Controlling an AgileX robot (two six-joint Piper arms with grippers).
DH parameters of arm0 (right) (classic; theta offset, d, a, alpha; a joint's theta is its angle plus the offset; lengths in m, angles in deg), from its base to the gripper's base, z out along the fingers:
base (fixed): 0 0 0 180
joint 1: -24.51 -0.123 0 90
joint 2: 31.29 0 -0.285 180
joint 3: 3.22 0 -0.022 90
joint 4: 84.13 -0.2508 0 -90
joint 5: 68.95 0 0.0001 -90
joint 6: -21.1 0.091 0 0
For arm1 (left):
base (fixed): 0 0 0 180
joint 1: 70.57 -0.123 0 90
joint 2: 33.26 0 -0.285 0
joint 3: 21.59 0 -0.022 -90
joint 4: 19.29 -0.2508 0 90
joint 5: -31.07 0 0.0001 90
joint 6: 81.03 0.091 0 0
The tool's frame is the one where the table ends.
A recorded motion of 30 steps. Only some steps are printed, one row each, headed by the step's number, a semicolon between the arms.
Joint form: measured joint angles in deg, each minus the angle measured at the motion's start. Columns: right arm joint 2, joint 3, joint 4, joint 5, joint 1, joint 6; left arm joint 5, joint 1, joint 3, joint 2, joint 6, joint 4.
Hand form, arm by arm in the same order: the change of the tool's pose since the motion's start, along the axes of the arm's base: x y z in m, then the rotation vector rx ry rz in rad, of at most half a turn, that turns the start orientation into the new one. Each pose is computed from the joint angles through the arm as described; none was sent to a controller.
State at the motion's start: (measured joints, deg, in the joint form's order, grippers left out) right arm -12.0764 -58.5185 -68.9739 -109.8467 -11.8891 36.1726; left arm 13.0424 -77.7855 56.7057 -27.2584 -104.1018 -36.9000
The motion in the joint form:
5: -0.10 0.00 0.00 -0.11 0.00 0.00; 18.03 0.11 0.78 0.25 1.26 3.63
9: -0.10 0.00 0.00 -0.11 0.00 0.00; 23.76 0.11 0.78 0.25 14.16 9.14
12: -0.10 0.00 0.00 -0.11 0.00 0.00; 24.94 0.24 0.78 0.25 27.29 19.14
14: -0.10 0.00 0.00 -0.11 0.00 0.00; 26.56 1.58 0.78 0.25 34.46 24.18
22: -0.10 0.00 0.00 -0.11 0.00 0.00; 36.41 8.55 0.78 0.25 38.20 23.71
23: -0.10 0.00 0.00 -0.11 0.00 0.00; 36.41 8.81 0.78 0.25 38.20 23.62
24: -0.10 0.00 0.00 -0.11 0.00 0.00; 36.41 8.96 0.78 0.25 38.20 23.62
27: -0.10 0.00 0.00 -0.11 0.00 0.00; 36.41 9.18 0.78 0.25 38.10 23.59
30: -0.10 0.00 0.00 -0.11 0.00 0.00; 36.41 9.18 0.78 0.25 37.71 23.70
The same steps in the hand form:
5: -0.0002 -0.0002 -0.0001 0.0000 0.0002 -0.0005; 0.0070 0.0094 -0.0311 -0.0884 0.3112 0.0830
9: -0.0002 -0.0002 -0.0001 0.0000 0.0002 -0.0005; 0.0071 0.0107 -0.0401 0.0271 0.4196 0.1246
12: -0.0002 -0.0002 -0.0001 0.0000 0.0002 -0.0005; 0.0073 0.0090 -0.0421 0.0846 0.4444 0.1138
14: -0.0002 -0.0002 -0.0001 0.0000 0.0002 -0.0005; 0.0074 0.0064 -0.0446 0.1288 0.4715 0.0817
22: -0.0002 -0.0002 -0.0001 0.0000 0.0002 -0.0005; 0.0051 -0.0018 -0.0599 0.2385 0.6294 -0.0604
23: -0.0002 -0.0002 -0.0001 0.0000 0.0002 -0.0005; 0.0050 -0.0020 -0.0599 0.2414 0.6289 -0.0642
24: -0.0002 -0.0002 -0.0001 0.0000 0.0002 -0.0005; 0.0050 -0.0022 -0.0599 0.2423 0.6286 -0.0667
27: -0.0002 -0.0002 -0.0001 0.0000 0.0002 -0.0005; 0.0050 -0.0024 -0.0599 0.2422 0.6282 -0.0703
30: -0.0002 -0.0002 -0.0001 0.0000 0.0002 -0.0005; 0.0050 -0.0024 -0.0599 0.2335 0.6285 -0.0717

